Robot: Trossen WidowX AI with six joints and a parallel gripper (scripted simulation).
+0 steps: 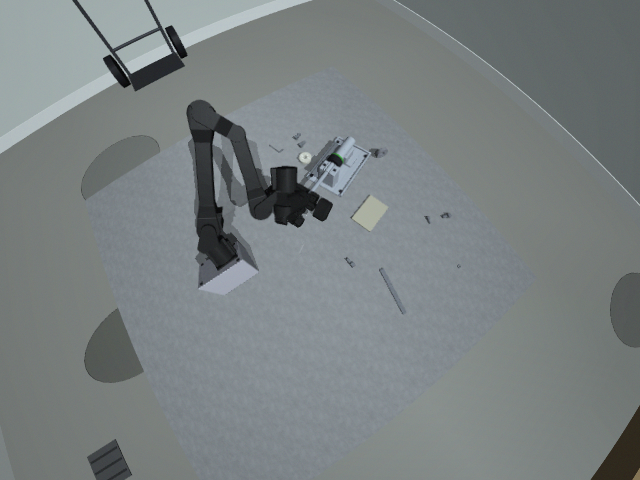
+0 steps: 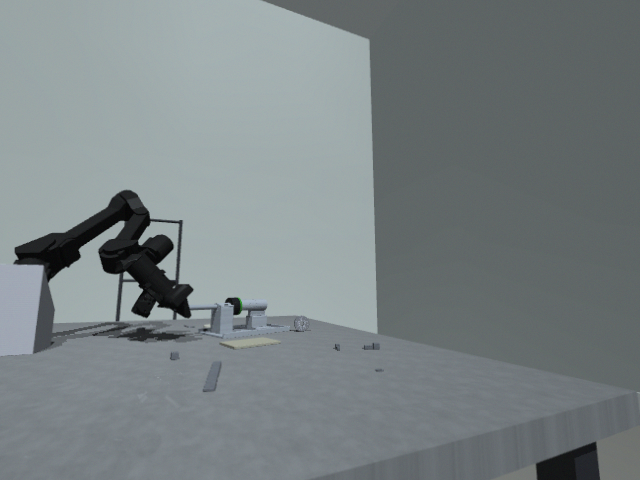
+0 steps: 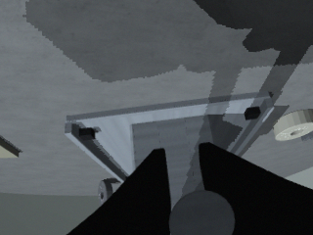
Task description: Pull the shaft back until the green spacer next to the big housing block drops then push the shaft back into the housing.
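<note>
My gripper tip is now 5 cm short of the grey shaft, 2 cm to the right of it and 2 cm below it. The rest, counted from my gripper tip: green spacer (14 cm ahead, 4 cm to the left, 2 cm above); white ring (16 cm to the left, 9 cm ahead, 5 cm below); dark spacer (12 cm ahead, 4 cm to the left, 2 cm above).
</note>
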